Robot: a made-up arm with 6 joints.
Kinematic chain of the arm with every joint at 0, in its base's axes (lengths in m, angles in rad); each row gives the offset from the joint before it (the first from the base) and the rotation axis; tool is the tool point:
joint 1: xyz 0 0 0.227 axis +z
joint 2: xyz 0 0 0 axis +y
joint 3: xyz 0 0 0.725 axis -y
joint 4: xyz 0 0 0 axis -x
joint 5: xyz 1.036 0 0 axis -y
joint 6: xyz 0 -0.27 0 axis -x
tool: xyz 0 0 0
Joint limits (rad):
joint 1: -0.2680..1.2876
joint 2: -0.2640..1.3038
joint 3: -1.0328..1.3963
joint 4: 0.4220..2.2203
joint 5: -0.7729..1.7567
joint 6: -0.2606..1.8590
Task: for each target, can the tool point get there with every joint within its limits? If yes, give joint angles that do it. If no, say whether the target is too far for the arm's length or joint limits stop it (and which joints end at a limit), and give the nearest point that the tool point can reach.
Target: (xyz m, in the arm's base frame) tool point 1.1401 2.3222 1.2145
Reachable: no: too far | nearest point 0.7393 1.5058 0.8674 | short by 0.973 m
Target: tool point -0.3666 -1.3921 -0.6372
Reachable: no: joint limits stop it (at a limit: joint 1, joint 2, joint 4) | nearest point 0.0626 -0.2726 -0.4560 | short by 1.213 m
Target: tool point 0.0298 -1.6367 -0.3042
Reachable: no: joint limits stop it (at a limit: joint 1, joint 4) | nearest point 0.3804 -0.3599 -0.3042 | short by 1.324 m
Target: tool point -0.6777 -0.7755 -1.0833
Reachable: no: joint limits stop it (at a limit: joint 1, joint 2, joint 4) | nearest point -0.0009 -0.2552 -0.4096 | short by 1.088 m
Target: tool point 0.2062 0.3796 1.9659
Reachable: yes | joints 0.9858 0.1657 1.1892 1.7109 -0.4260 0.1352
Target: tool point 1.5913 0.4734 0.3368
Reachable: yes | joints 0.3708 1.0382 0.5707 1.0453 -0.4773 0.5839
